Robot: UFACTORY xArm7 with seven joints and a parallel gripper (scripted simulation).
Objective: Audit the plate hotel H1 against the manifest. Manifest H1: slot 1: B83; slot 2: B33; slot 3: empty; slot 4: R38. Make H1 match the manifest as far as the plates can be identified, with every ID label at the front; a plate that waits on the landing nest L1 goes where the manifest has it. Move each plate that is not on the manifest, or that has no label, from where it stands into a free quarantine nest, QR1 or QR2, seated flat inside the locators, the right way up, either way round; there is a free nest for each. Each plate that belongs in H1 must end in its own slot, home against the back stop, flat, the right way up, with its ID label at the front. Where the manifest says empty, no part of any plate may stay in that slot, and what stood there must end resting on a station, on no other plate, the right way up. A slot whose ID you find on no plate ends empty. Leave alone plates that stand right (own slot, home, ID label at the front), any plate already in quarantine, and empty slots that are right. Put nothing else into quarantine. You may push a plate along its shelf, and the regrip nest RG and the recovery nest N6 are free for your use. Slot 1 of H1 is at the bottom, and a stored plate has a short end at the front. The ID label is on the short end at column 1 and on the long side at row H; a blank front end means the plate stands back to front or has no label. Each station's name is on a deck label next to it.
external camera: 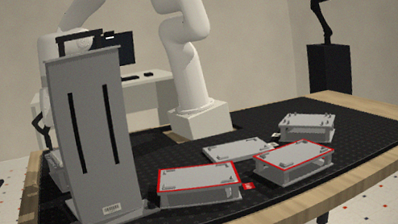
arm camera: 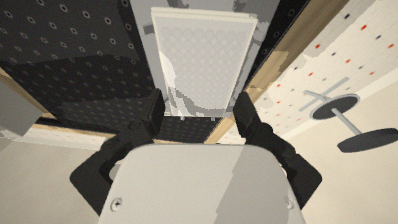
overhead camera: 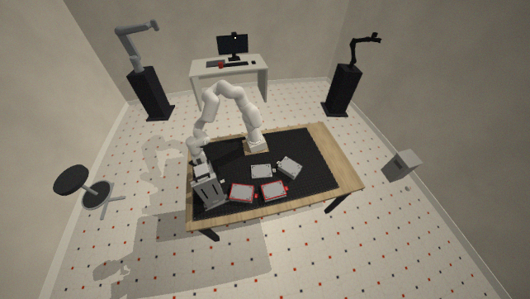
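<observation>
The regrip nest RG is 4 cm below my hand and 1 cm ahead of it. Also, from my hand: black plate 18 cm ahead, 8 cm to the left, 7 cm above; RG deck label 10 cm below, 9 cm behind, 4 cm to the right; H1 deck label 15 cm to the left, 10 cm below, 9 cm ahead.
</observation>
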